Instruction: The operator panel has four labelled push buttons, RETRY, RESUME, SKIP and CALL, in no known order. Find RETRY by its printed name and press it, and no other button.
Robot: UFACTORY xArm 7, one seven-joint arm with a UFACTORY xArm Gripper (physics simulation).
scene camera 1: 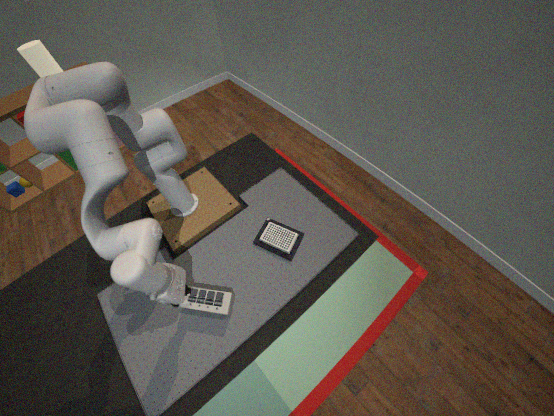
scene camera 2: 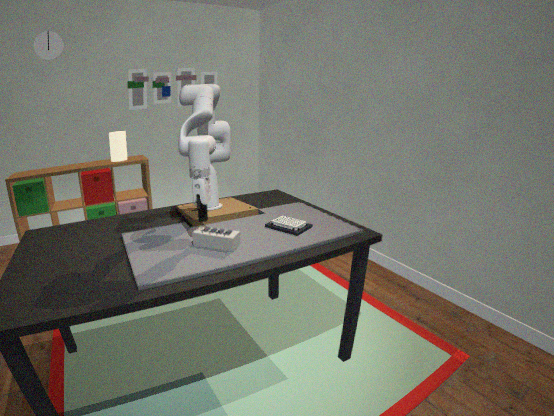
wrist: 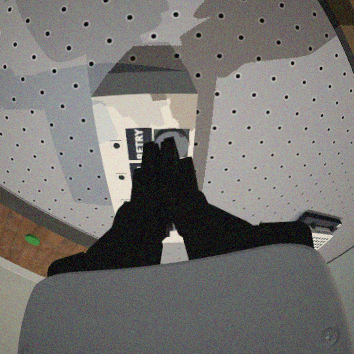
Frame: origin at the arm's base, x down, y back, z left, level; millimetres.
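Where they show: gripper, fingertip midpoint: (scene camera 1: 186, 291) (scene camera 2: 203, 220) (wrist: 165, 159); arm's base at its link origin: (scene camera 1: 185, 205) (scene camera 2: 209, 207).
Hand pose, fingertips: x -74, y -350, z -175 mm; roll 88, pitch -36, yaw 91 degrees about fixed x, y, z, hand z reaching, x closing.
Note:
Things, the pixels of their top centre, and the offset from my fingertips. "pt": a spot on its surface instead. Level surfaces: height alone.
- white operator panel at its top centre: (wrist: 148, 191) (scene camera 1: 205, 299) (scene camera 2: 215, 231) dx +30, dy -52, dz +25 mm
- RETRY label at a spot on its surface: (wrist: 139, 144) pt dx +33, dy -20, dz -6 mm
- round grey RETRY button at its top centre: (wrist: 171, 145) dx +30, dy -5, dz +11 mm
- black holder at its top centre: (wrist: 300, 253) (scene camera 1: 278, 236) (scene camera 2: 289, 221) dx +60, dy -48, dz +363 mm
- grey board at its surface level: dx +86 mm
- dark table at its surface level: dx +99 mm
The white operator panel (scene camera 1: 206, 308) (scene camera 2: 216, 241) (wrist: 111, 131) stands on the grey perforated board. In the wrist view the RETRY label (wrist: 139, 144) is readable beside the endmost button, a round grey RETRY button (wrist: 183, 143) that is partly covered by the fingertips. The other buttons and their names are hidden there behind the black fingers. My gripper (scene camera 2: 202, 219) (wrist: 165, 159) is shut and empty, pointing down at the RETRY end of the panel. In scene camera 2 its tips appear a little above the panel top; contact cannot be told.
A white well plate on a black holder (scene camera 1: 279, 237) (scene camera 2: 289, 223) (wrist: 321, 241) stands on the grey board (scene camera 1: 295, 200) (scene camera 2: 165, 265), away from the panel. The arm's wooden base plate (scene camera 1: 215, 187) (scene camera 2: 237, 204) lies behind the panel on the dark table (scene camera 2: 65, 250).

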